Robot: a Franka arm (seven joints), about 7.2 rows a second.
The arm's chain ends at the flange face. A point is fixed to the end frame.
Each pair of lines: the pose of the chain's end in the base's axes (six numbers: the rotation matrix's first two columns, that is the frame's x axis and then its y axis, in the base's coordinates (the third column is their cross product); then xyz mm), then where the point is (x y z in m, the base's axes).
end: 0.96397 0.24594 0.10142 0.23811 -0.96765 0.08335 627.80 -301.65 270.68
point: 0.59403 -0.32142 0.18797
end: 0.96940 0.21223 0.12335 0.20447 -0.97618 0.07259 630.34 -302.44 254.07
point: 0.59754 -0.31983 0.17044
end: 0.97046 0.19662 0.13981 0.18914 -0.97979 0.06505 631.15 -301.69 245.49
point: 0.59934 -0.31771 0.16121
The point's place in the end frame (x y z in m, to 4 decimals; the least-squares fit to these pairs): -0.0458 0.0042 0.0791
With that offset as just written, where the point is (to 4 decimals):
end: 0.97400 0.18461 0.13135 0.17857 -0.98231 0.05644 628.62 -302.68 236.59
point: 0.5958 -0.3178 0.1525
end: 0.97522 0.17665 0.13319 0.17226 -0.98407 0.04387 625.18 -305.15 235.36
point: 0.5922 -0.3189 0.1511
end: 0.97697 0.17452 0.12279 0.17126 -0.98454 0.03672 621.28 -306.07 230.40
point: 0.5873 -0.3194 0.1465
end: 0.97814 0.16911 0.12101 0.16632 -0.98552 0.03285 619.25 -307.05 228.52
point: 0.5850 -0.3199 0.1446
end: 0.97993 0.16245 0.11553 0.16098 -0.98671 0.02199 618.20 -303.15 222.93
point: 0.5833 -0.3150 0.1392
